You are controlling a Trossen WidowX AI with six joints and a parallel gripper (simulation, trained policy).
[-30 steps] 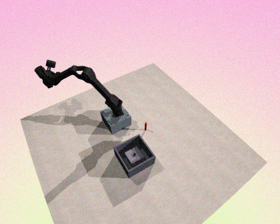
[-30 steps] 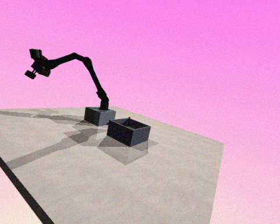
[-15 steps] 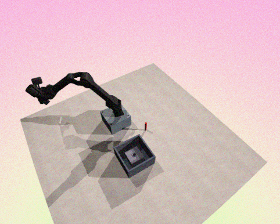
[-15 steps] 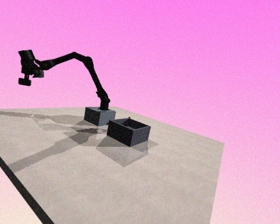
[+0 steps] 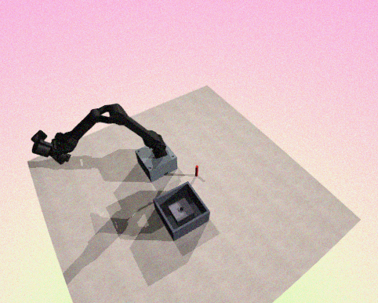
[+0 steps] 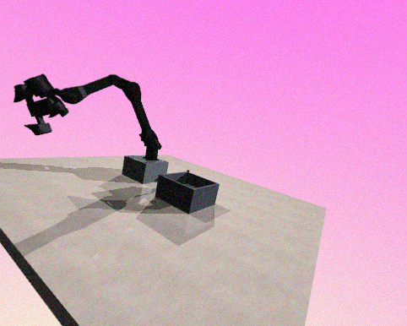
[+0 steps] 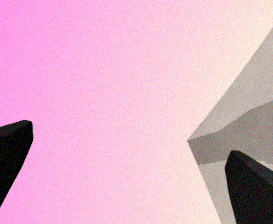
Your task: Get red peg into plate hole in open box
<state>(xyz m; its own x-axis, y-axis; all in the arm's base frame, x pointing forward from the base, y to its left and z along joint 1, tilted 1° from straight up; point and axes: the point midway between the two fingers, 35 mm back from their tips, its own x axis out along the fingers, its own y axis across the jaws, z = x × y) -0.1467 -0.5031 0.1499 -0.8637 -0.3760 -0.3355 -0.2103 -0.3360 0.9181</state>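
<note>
Now: gripper tip 66 cm to the right of the red peg, 33 cm short of it and 19 cm above it. From my gripper tip the other things lie so: grey plate 50 cm to the left, 50 cm ahead, 19 cm below; then grey box 50 cm to the left, 50 cm ahead, 21 cm below.
</note>
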